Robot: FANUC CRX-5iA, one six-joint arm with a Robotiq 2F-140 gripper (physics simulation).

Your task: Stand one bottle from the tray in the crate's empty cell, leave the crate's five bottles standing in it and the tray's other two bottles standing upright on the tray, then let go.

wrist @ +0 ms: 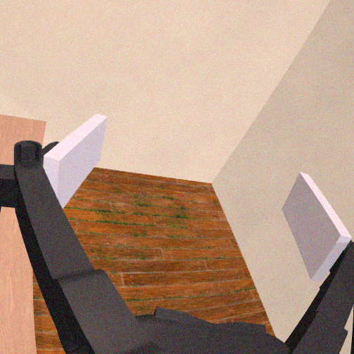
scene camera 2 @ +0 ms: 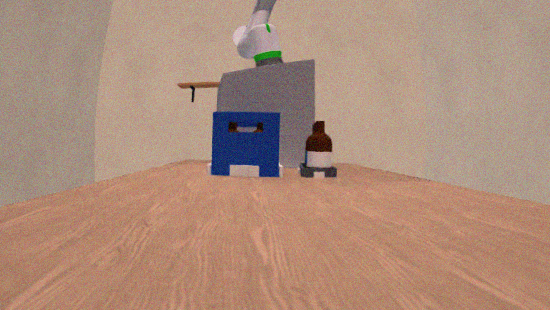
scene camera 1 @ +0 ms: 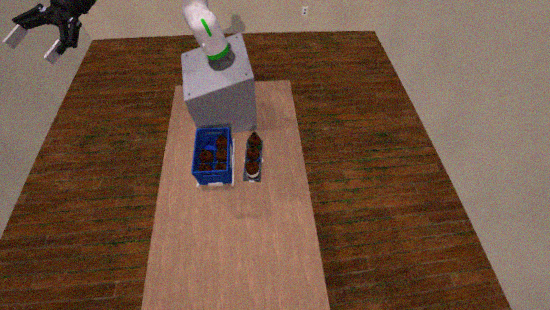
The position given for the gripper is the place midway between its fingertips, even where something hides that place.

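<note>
A brown bottle (scene camera 2: 319,148) is in sight, and so is the gripper (scene camera 1: 28,53), which the wrist view (wrist: 200,165) shows too.
</note>
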